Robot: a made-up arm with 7 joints.
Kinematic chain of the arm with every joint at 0, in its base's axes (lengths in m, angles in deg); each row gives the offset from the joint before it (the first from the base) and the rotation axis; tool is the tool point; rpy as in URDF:
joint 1: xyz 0 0 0.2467 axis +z
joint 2: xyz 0 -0.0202 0.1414 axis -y
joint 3: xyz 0 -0.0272 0.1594 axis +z
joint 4: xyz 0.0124 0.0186 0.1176 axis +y
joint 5: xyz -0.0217 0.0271 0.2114 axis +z
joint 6: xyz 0 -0.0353 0.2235 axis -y
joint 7: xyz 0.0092 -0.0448 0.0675 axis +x
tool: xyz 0 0 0 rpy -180 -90 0
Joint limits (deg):
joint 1: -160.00..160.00
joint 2: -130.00..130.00
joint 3: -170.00..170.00
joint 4: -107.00..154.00
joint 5: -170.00..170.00
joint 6: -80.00..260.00
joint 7: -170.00..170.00
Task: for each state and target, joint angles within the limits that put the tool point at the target. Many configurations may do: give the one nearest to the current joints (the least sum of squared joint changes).
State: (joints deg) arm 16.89 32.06 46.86 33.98 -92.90 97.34 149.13
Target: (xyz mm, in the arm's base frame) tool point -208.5 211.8 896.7
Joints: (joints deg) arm 27.49 38.44 36.20 77.90 -98.65 117.62 149.13
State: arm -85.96 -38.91 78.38 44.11 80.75 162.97 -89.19
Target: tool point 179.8 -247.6 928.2
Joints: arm -86.17 -23.39 83.23 23.82 80.84 160.04 -89.19
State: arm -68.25 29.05 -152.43 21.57 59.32 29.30 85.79
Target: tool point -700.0 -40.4 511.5
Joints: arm -26.39 46.10 -137.06 55.63 65.00 26.05 85.79
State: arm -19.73 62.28 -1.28 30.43 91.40 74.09 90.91
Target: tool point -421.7 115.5 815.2
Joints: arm -17.66 90.32 5.85 61.07 95.30 91.85 90.91
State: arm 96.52 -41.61 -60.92 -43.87 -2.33 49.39 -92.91
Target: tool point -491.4 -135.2 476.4
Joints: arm 137.39 -66.08 -96.10 -79.48 -12.68 50.29 -92.91
